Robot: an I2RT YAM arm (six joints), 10 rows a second.
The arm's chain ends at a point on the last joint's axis. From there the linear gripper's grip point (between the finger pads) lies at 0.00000 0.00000 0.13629 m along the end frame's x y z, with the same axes.
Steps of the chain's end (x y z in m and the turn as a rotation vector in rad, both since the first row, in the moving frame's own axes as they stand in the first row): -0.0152, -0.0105, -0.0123, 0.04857, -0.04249, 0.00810; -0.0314, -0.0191, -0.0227, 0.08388, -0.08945, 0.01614; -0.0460, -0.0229, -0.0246, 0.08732, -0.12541, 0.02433; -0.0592, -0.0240, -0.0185, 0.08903, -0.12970, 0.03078; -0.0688, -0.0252, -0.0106, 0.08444, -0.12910, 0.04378; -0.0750, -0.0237, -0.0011, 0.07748, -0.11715, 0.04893; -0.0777, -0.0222, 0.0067, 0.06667, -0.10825, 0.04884; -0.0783, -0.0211, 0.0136, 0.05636, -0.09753, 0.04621
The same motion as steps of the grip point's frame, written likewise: -0.0210, -0.0171, -0.0126, 0.04857, -0.04249, 0.00810; -0.0435, -0.0306, -0.0237, 0.08388, -0.08945, 0.01614; -0.0629, -0.0350, -0.0262, 0.08732, -0.12541, 0.02433; -0.0766, -0.0364, -0.0202, 0.08903, -0.12970, 0.03078; -0.0861, -0.0370, -0.0122, 0.08444, -0.12910, 0.04378; -0.0906, -0.0346, -0.0024, 0.07748, -0.11715, 0.04893; -0.0922, -0.0316, 0.0056, 0.06667, -0.10825, 0.04884; -0.0914, -0.0291, 0.0127, 0.05636, -0.09753, 0.04621
